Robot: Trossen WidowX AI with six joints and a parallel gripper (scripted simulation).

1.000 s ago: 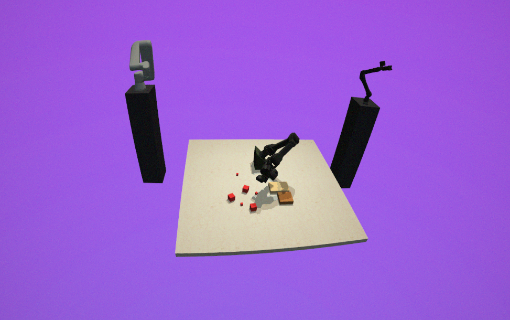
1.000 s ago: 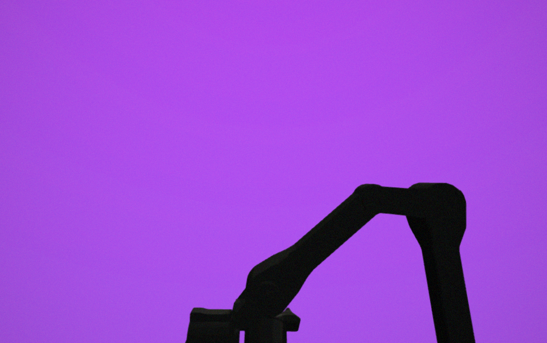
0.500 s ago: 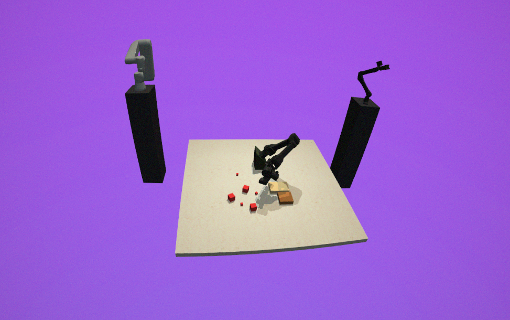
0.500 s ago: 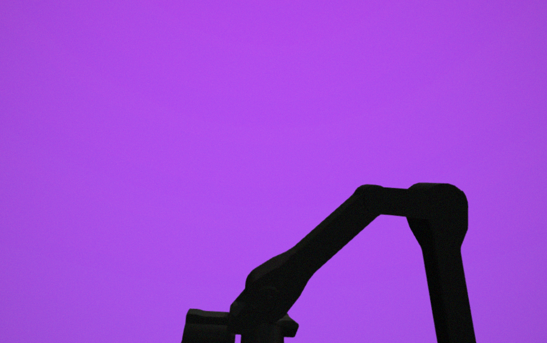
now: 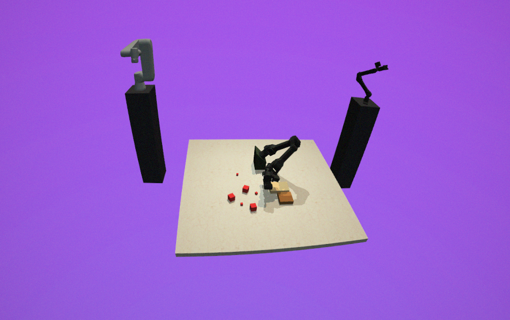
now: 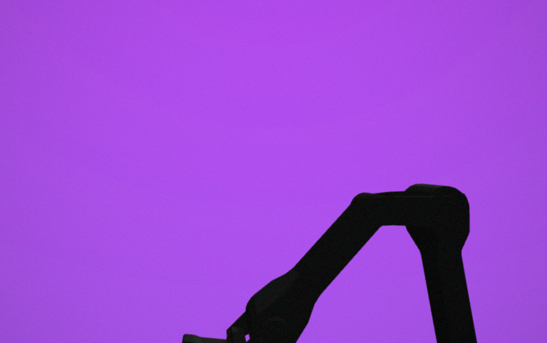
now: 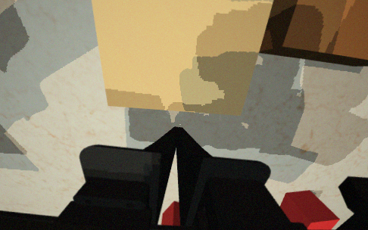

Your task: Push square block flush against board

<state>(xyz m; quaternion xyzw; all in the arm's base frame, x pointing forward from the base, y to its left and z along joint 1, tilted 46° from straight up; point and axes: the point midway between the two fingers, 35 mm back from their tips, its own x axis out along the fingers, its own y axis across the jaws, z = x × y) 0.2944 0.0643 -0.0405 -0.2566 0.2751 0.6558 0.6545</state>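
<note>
Now: the pale tan board 10 mm behind my gripper tip and 100 mm to the left of it. From my gripper tip the other things lie so: orange piece (110 mm ahead, 130 mm to the left).
</note>
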